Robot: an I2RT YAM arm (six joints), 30 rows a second.
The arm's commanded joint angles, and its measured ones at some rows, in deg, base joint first. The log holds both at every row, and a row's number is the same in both.
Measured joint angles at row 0:
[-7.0 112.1 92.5 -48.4 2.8 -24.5]
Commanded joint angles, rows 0 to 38:
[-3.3 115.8 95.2 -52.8 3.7 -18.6]
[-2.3 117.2 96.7 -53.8 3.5 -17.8]
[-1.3 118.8 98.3 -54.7 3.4 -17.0]
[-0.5 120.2 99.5 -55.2 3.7 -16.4]
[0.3 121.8 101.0 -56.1 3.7 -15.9]
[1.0 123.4 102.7 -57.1 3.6 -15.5]
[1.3 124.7 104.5 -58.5 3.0 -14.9]
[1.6 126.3 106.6 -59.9 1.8 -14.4]
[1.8 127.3 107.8 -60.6 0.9 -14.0]
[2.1 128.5 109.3 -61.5 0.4 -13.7]
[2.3 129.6 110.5 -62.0 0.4 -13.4]
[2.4 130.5 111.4 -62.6 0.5 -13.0]
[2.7 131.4 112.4 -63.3 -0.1 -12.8]
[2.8 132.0 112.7 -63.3 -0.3 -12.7]
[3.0 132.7 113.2 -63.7 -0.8 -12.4]
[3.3 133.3 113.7 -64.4 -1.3 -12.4]
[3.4 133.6 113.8 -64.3 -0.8 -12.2]
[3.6 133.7 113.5 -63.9 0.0 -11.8]
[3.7 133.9 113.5 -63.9 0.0 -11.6]
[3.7 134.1 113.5 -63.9 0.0 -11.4]
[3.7 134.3 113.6 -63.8 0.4 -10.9]
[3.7 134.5 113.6 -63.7 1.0 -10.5]
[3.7 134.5 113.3 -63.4 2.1 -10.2]
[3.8 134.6 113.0 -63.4 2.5 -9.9]
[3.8 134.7 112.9 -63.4 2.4 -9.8]
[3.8 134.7 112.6 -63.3 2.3 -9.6]
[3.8 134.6 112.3 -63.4 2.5 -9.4]
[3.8 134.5 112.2 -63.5 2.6 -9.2]
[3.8 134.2 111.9 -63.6 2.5 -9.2]
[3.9 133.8 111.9 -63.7 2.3 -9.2]
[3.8 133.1 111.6 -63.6 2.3 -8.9]
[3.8 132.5 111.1 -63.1 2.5 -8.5]
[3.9 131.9 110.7 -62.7 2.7 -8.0]
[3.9 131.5 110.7 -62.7 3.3 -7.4]
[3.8 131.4 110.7 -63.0 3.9 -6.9]
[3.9 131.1 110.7 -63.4 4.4 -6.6]
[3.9 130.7 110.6 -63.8 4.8 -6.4]
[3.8 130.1 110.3 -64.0 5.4 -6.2]
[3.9 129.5 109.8 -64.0 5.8 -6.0]
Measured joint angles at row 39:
[3.5 132.9 111.0 -61.5 3.7 -8.0]
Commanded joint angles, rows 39 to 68:
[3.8 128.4 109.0 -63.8 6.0 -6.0]
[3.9 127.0 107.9 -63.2 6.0 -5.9]
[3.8 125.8 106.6 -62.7 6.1 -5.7]
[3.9 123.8 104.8 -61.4 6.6 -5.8]
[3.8 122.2 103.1 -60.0 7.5 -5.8]
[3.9 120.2 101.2 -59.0 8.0 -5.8]
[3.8 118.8 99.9 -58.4 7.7 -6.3]
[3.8 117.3 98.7 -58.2 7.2 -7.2]
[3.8 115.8 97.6 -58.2 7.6 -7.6]
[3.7 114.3 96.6 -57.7 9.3 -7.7]
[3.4 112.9 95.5 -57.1 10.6 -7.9]
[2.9 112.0 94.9 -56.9 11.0 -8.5]
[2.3 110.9 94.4 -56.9 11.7 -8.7]
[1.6 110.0 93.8 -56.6 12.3 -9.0]
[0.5 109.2 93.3 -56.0 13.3 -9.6]
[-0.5 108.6 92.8 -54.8 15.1 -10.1]
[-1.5 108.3 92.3 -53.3 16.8 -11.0]
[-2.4 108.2 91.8 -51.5 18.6 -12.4]
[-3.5 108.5 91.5 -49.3 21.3 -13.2]
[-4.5 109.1 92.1 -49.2 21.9 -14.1]
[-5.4 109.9 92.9 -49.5 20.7 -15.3]
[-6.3 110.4 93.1 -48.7 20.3 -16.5]
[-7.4 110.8 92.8 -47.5 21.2 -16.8]
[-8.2 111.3 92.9 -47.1 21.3 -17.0]
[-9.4 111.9 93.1 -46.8 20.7 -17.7]
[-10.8 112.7 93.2 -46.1 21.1 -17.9]
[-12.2 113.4 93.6 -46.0 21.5 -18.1]
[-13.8 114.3 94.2 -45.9 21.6 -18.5]
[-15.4 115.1 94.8 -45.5 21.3 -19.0]
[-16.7 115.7 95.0 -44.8 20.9 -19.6]
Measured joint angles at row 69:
[-13.2 113.4 93.2 -47.0 19.9 -17.2]
